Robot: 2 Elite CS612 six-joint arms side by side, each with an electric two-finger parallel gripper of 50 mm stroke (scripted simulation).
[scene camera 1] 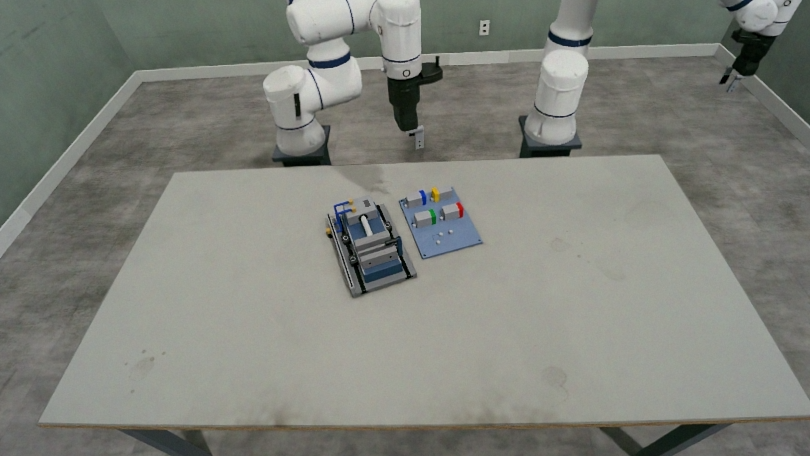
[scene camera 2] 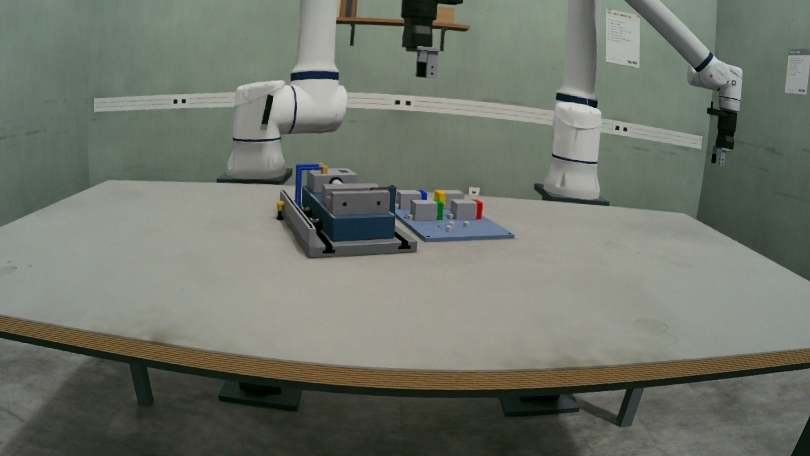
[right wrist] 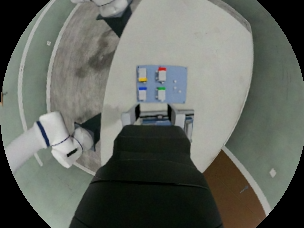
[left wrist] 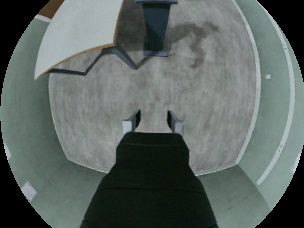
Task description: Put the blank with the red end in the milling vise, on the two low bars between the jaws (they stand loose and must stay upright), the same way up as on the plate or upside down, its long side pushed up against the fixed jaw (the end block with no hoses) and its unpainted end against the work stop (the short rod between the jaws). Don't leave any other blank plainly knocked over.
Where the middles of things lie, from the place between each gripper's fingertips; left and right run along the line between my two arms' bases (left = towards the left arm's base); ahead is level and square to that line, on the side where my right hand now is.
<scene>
Now: right hand (scene camera 2: pixel 425 77) 2 cm short of the blue plate (scene camera 1: pixel 464 235), 6 cm to the right of it and 32 cm above it. The rest, counted from my right hand: fixed jaw (scene camera 2: pixel 358 202) (21 cm ahead, 11 cm to the right, 24 cm below).
I see the blue plate 106 cm to the right of my left hand (scene camera 1: pixel 725 87), 45 cm ahead of it and 17 cm below it. The rest, counted from my left hand: fixed jaw 124 cm to the right, 65 cm ahead, 10 cm below.
</scene>
